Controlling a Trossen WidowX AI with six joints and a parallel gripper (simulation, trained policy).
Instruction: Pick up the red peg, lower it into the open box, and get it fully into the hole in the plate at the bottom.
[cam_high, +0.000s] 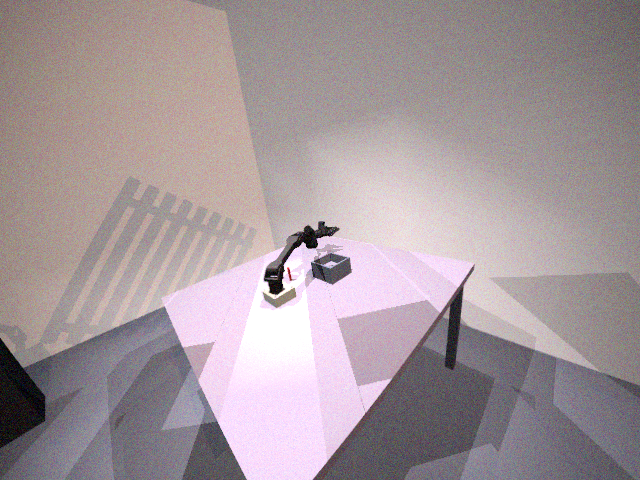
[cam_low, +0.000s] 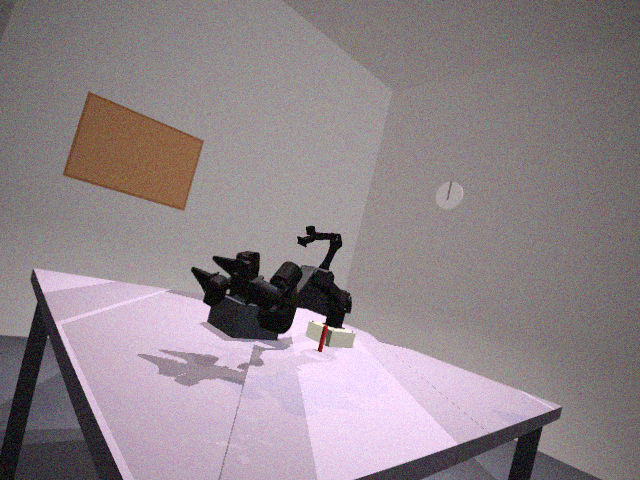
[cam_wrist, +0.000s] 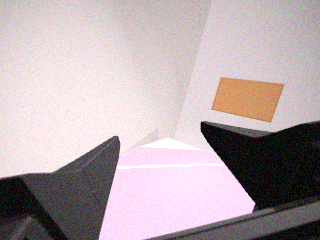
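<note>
The red peg lies 43 cm behind my gripper tip, 9 cm to the left of it and 15 cm below it. Round my gripper tip: dark grey box 28 cm behind, 11 cm to the right, 17 cm below; light plate 28 cm behind, 11 cm to the right, 15 cm below.
</note>
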